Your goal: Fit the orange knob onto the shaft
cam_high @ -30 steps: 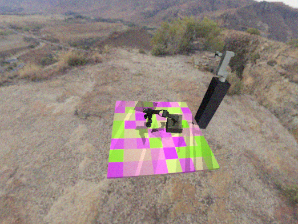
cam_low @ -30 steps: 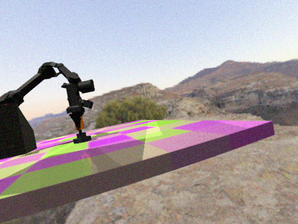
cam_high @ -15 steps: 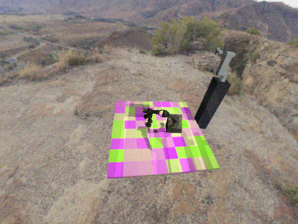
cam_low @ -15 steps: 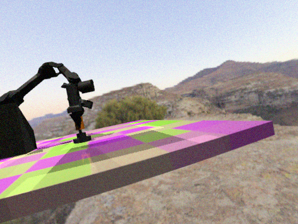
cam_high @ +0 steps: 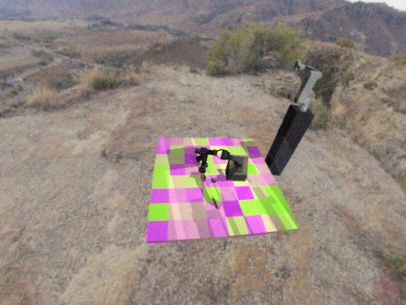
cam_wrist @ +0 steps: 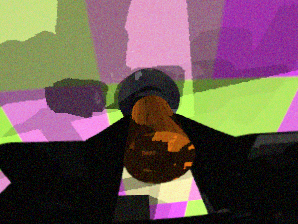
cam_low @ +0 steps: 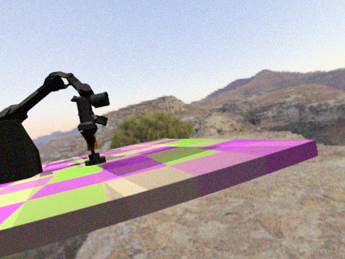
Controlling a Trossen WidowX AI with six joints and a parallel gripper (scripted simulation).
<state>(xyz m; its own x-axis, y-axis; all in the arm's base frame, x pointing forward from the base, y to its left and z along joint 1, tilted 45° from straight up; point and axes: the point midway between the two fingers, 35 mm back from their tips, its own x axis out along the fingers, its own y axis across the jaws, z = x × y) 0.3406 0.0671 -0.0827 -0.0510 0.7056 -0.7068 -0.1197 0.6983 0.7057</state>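
Now: the orange knob 20 mm above my gripper tip. From my gripper tip the other things lie so: round dark pedestal: 40 mm below.
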